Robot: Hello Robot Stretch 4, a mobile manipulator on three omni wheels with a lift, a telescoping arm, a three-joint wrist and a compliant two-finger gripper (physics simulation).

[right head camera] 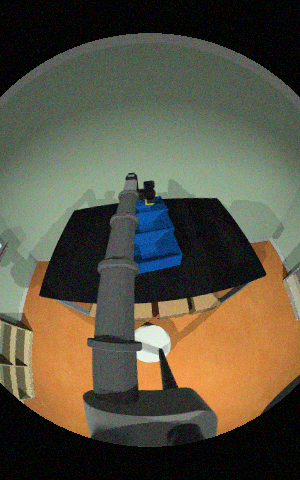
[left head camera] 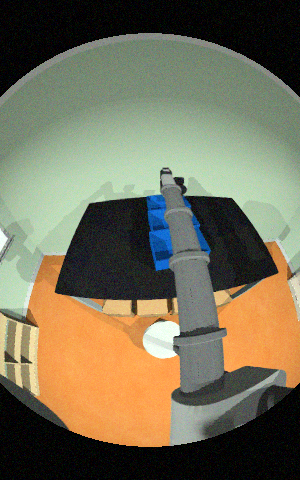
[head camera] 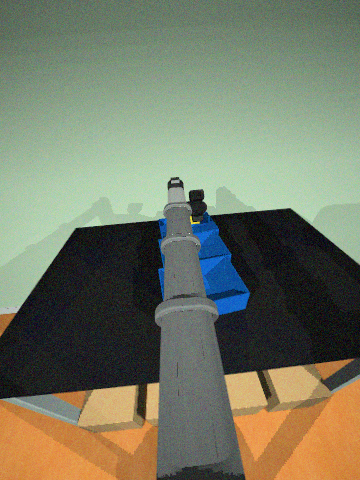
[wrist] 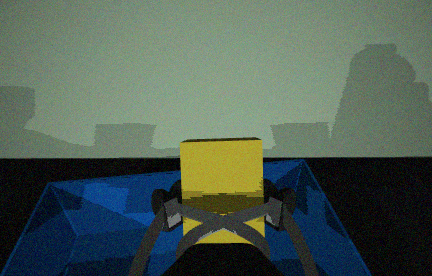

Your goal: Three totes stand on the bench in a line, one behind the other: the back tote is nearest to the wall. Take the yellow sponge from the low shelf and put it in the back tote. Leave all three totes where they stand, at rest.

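Frame: origin at the robot's base, x back, y left, z down, level; metres.
Seen in the pictures: gripper, fingertip midpoint: [wrist: 223, 195]; robot's base at its link origin: [right head camera: 150, 342] [left head camera: 162, 338].
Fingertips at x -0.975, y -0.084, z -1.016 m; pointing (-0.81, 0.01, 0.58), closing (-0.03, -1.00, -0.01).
Pixels of each thing's top centre, then the offset from my fingertips to it. Level surfaces: height alone.
- yellow sponge at its top centre: [wrist: 223, 147] [right head camera: 148, 191] dy +0.000, dx +0.017, dz -0.069 m
- back tote at its top centre: [wrist: 182, 247] [head camera: 186, 223] [right head camera: 144, 204] [left head camera: 167, 199] dy +0.035, dx +0.036, dz +0.028 m
- blue middle tote at its top centre: [head camera: 192, 246] [right head camera: 146, 220] [left head camera: 172, 216] dy +0.026, dx +0.237, dz +0.028 m
- front tote at its top centre: [head camera: 200, 280] [right head camera: 149, 245] [left head camera: 178, 240] dy +0.017, dx +0.438, dz +0.028 m
- black bench at its surface level: dz +0.128 m
The yellow sponge [head camera: 194, 220] [right head camera: 148, 203] [wrist: 222, 167] is upright between the fingers of my gripper [wrist: 223, 195], which is shut on it. The sponge is over or in the opening of the back tote [head camera: 205, 227] [left head camera: 156, 204] [right head camera: 158, 204] [wrist: 105, 200]; in the wrist view its top shows above the far rim. How deep its lower end reaches is hidden. The blue middle tote [head camera: 212, 245] [left head camera: 157, 219] [right head camera: 152, 220] and front tote [head camera: 232, 302] [left head camera: 161, 245] [right head camera: 170, 261] stand in line toward me, partly hidden by my arm.
The totes stand on the black bench [head camera: 100, 310] [left head camera: 110, 250] [right head camera: 215, 250]. The pale green wall [head camera: 180, 100] rises behind it. Several tan boxes [head camera: 111, 407] [left head camera: 153, 307] [right head camera: 172, 308] show below the bench's front edge. A round white object [left head camera: 160, 340] [right head camera: 151, 340] is on the orange floor.
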